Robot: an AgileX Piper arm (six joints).
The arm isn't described. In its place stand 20 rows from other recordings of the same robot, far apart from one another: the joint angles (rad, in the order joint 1, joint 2, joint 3, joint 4, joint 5, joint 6), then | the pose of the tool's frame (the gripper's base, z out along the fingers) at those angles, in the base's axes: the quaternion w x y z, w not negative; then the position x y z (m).
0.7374, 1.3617, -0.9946, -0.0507, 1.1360, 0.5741 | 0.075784, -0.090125, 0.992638, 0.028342, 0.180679, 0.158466, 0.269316
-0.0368, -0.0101, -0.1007, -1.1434, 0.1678, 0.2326 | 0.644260, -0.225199, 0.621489, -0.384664, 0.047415, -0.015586, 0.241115
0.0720, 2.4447, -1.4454, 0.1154, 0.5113, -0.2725 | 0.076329, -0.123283, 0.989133, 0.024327, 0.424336, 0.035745, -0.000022
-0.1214, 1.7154, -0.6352, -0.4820, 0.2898, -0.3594 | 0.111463, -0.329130, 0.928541, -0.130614, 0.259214, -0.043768, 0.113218
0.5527, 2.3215, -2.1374, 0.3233, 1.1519, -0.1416 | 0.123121, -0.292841, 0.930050, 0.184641, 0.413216, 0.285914, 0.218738
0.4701, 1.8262, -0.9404, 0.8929, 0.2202, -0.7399 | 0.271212, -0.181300, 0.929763, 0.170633, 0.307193, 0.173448, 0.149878
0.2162, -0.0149, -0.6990, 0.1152, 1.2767, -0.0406 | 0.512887, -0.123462, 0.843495, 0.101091, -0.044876, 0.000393, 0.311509
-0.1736, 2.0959, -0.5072, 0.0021, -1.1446, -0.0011 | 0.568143, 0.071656, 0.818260, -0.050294, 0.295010, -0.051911, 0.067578
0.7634, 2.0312, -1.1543, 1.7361, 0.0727, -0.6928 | 0.212878, 0.115074, 0.914703, 0.323665, 0.296696, 0.292946, 0.132563
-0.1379, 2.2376, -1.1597, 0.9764, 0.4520, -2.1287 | 0.233597, -0.517450, 0.821878, 0.046852, 0.387934, -0.020593, 0.042680
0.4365, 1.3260, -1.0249, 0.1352, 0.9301, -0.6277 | 0.216204, -0.470581, 0.854475, 0.041025, 0.228326, 0.117367, 0.292412
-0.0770, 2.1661, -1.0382, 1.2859, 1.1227, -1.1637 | 0.066205, -0.048030, 0.865233, 0.494654, 0.341190, 0.052620, 0.084277
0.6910, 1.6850, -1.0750, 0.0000, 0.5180, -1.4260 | 0.244421, -0.841195, 0.473069, -0.094100, 0.265693, 0.219733, 0.214493
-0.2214, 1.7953, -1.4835, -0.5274, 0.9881, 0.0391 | 0.149406, 0.021877, 0.955248, -0.254362, 0.366287, -0.121646, 0.280143
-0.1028, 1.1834, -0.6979, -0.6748, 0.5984, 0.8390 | 0.341488, 0.223871, 0.901567, -0.142983, 0.218034, -0.054689, 0.256018
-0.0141, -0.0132, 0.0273, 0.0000, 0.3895, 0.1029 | 0.586302, 0.047339, 0.808289, 0.026049, 0.052065, -0.000734, 0.169811
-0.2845, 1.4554, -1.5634, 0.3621, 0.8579, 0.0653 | 0.447890, 0.199209, 0.862483, 0.125828, 0.312484, -0.065974, 0.426565
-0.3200, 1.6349, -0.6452, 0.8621, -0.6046, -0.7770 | 0.467705, 0.241254, 0.806252, -0.270195, 0.274388, -0.132302, 0.181262
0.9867, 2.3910, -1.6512, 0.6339, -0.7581, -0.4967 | 0.679239, -0.200259, 0.678458, 0.195515, 0.322376, 0.420480, 0.152503
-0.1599, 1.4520, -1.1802, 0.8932, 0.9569, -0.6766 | 0.337180, -0.062821, 0.894871, 0.285603, 0.303792, 0.009706, 0.328111
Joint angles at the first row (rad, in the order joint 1, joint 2, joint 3, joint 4, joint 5, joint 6):
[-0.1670 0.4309 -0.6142 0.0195 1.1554 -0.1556]
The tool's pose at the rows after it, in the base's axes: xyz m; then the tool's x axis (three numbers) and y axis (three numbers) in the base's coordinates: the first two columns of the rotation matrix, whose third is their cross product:
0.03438, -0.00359, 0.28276, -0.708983, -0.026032, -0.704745, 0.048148, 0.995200, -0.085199
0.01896, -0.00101, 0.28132, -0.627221, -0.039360, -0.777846, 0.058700, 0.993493, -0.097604
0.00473, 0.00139, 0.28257, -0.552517, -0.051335, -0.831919, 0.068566, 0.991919, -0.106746
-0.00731, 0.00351, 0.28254, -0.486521, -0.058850, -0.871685, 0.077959, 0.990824, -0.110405
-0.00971, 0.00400, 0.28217, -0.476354, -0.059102, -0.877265, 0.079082, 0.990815, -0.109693
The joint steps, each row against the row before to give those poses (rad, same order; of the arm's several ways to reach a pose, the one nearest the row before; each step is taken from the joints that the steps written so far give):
[0.0001 -0.1357 0.0645 0.0070 -0.0318 0.0002]
[-0.0001 -0.1122 0.0196 0.0000 -0.0191 -0.0001]
[0.0000 -0.0916 0.0000 0.0001 -0.0025 0.0005]
[0.0000 -0.0769 0.0000 0.0011 -0.0011 0.0031]
[0.0000 -0.0145 0.0000 0.0010 0.0030 0.0011]

